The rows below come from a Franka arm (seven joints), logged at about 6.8 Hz.
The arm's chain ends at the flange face. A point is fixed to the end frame.
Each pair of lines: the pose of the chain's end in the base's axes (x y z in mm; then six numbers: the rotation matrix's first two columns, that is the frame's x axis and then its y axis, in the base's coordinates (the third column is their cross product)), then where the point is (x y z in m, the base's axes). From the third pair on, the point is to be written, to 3 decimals.
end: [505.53 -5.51 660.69 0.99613 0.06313 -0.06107 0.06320 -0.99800 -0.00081]
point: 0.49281 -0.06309 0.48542
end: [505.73 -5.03 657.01 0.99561 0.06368 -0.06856 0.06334 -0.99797 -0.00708]
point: 0.49164 -0.06160 0.48151
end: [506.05 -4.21 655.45 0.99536 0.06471 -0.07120 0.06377 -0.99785 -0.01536]
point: 0.491 -0.059 0.480
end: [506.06 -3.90 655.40 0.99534 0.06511 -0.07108 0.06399 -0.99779 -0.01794]
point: 0.491 -0.059 0.479
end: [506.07 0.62 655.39 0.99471 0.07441 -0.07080 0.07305 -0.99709 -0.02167]
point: 0.492 -0.054 0.479
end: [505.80 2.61 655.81 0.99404 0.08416 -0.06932 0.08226 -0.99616 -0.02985]
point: 0.492 -0.050 0.479
